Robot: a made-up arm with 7 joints.
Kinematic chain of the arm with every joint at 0, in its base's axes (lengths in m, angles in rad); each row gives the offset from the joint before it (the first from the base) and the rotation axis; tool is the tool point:
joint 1: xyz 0 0.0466 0 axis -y
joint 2: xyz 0 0.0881 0 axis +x
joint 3: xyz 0 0 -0.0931 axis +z
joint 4: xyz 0 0 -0.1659 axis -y
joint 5: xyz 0 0 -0.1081 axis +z
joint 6: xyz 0 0 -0.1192 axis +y
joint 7: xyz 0 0 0 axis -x
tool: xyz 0 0 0
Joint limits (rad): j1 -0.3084..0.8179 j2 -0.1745..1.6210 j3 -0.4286..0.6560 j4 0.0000..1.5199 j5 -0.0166..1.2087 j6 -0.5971..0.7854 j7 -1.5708..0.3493
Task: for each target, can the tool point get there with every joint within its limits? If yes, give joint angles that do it. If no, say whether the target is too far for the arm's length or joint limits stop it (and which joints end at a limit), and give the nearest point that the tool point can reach.
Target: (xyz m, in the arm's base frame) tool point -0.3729 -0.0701 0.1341
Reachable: no: joint limits stop it (at a limit: joint 1, joint 2, joint 3, joint 4) | nearest point 0.0122 0.3980 0.2351 | short by 0.614 m
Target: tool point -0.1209 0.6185 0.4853
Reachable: no: too far | nearest point 0.0061 0.4947 0.2117 | short by 0.326 m
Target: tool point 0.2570 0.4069 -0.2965
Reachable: yes | joints 0.5036 0.5737 0.2432 0.3811 0.8264 -0.1953 0.1966
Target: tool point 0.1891 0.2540 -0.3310
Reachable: yes | joints -0.0462 0.1750 0.2921 1.2170 0.1032 -0.4309 -0.7156
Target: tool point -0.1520 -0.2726 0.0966
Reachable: no: joint limits stop it (at a limit: joint 1, joint 2, joint 3, joint 4) | nearest point 0.1208 -0.0052 -0.3009 | short by 0.551 m
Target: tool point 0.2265 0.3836 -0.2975
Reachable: yes | joints 0.2119 0.5694 0.1691 0.7880 0.6784 0.4127 -0.7130
